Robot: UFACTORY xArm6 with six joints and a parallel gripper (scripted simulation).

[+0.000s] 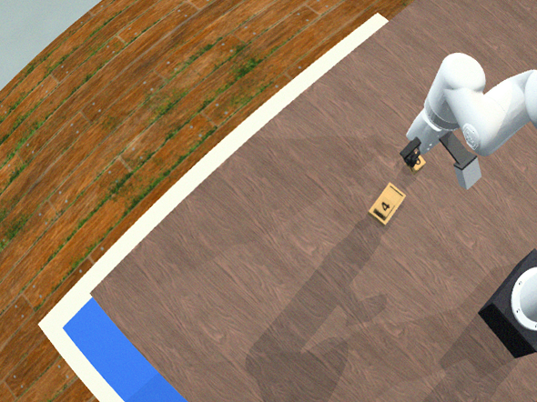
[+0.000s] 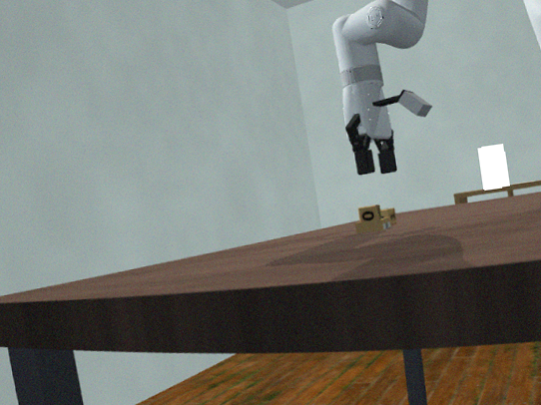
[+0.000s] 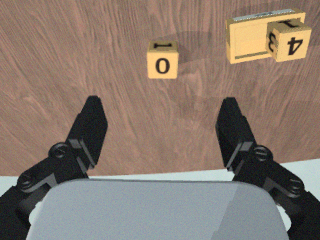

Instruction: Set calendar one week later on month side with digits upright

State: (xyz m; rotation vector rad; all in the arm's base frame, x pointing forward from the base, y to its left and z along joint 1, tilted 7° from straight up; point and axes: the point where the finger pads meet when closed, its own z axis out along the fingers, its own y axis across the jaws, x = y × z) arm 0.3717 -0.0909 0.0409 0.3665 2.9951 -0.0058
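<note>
My hand is 90 mm above the wooden cube. The rest, counted from my hand: tray 110 mm to the left, 100 mm below.
</note>
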